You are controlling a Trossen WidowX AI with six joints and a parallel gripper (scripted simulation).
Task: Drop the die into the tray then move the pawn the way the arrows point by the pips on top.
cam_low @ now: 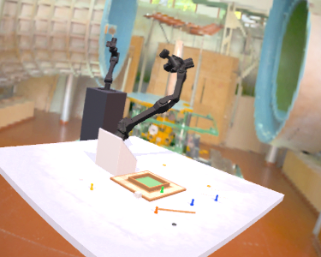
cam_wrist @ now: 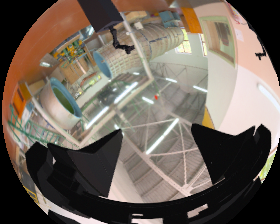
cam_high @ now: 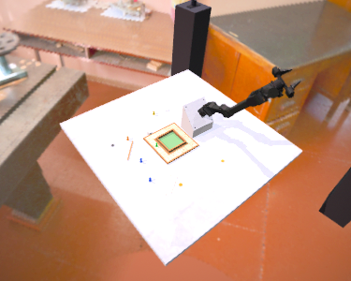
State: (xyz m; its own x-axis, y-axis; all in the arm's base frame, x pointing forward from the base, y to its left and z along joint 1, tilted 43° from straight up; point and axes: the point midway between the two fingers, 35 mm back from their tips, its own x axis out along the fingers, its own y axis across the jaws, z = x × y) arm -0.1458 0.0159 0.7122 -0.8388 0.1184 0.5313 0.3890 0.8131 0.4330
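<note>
Now: the white die 430 mm ahead of my gripper tip, 710 mm to the right of it and 680 mm below it. From my gripper tip the other things lie so: green tray: 370 mm ahead, 540 mm to the right, 690 mm below; green pawn: 480 mm ahead, 580 mm to the right, 670 mm below; pale card: 650 mm ahead, 310 mm to the right, 690 mm below.
</note>
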